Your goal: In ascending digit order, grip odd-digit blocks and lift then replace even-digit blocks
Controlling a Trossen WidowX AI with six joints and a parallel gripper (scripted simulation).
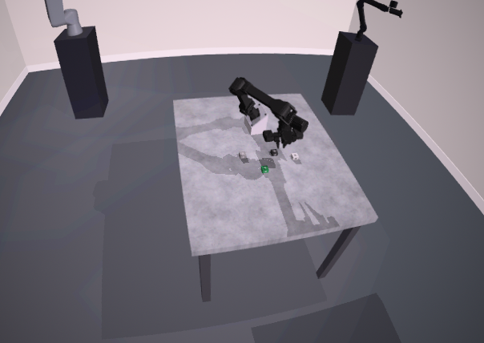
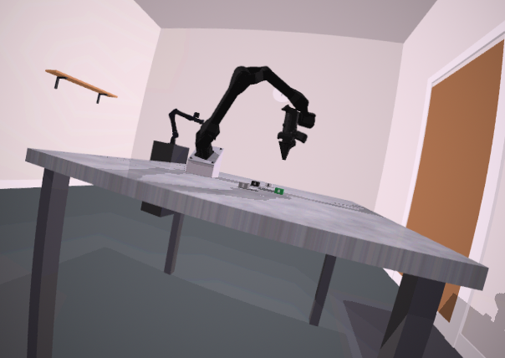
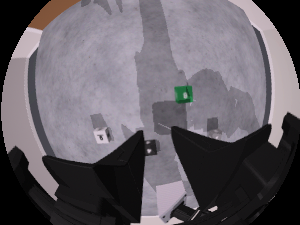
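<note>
Now: gripper tip 60 mm past the white block, 120 mm to the right of it and 120 mm above it. Also, from my gripper tip: green block (20 mm ahead, 70 mm to the right, 120 mm below); black block (100 mm behind, 10 mm to the left, 120 mm below); grey block (100 mm behind, 160 mm to the right, 120 mm below).
</note>
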